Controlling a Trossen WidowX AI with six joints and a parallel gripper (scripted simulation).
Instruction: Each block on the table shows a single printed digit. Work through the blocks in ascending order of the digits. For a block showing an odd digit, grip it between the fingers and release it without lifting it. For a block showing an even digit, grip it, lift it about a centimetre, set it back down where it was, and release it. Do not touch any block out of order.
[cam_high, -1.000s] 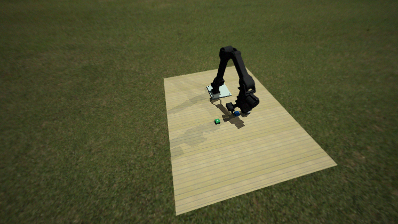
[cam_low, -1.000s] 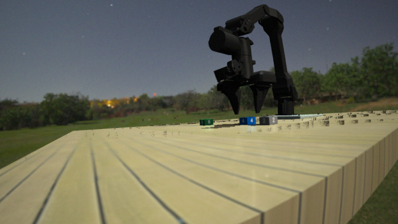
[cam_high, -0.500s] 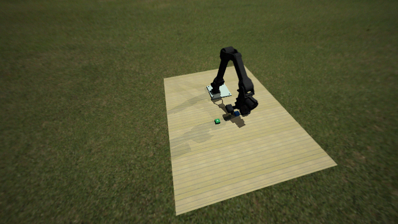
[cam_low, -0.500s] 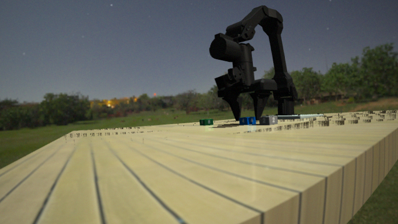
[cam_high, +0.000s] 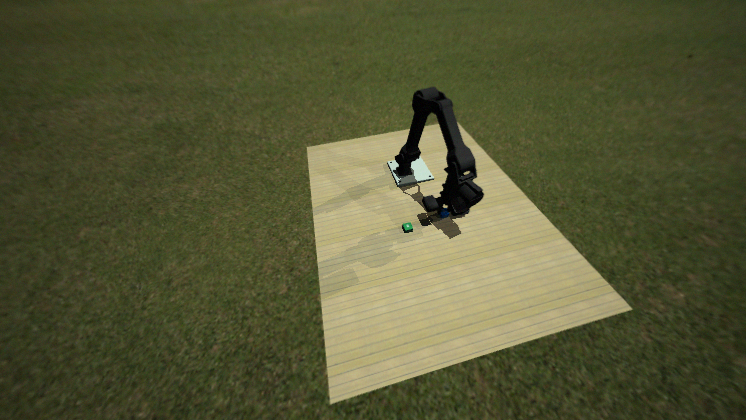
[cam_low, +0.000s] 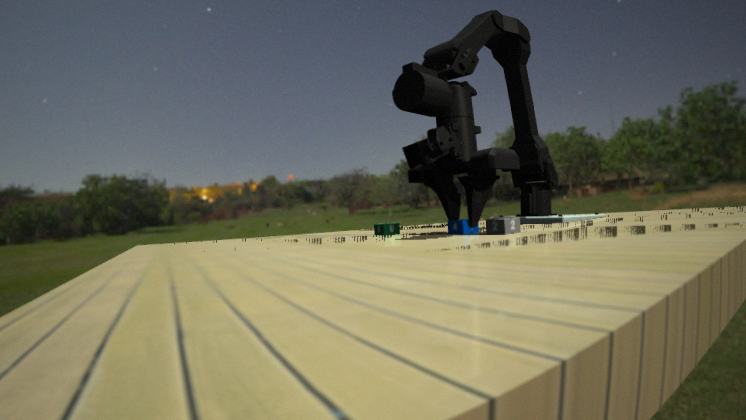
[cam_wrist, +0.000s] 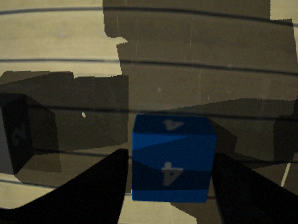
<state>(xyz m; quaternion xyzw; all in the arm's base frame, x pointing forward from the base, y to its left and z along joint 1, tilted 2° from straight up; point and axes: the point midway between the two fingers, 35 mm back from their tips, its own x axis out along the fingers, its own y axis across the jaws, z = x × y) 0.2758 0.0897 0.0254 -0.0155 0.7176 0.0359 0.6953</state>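
My gripper tip is right at the blue block marked 4. Also, from my gripper tip: grey block marked 2: 8 cm to the left; green block: 16 cm to the right, 4 cm ahead.
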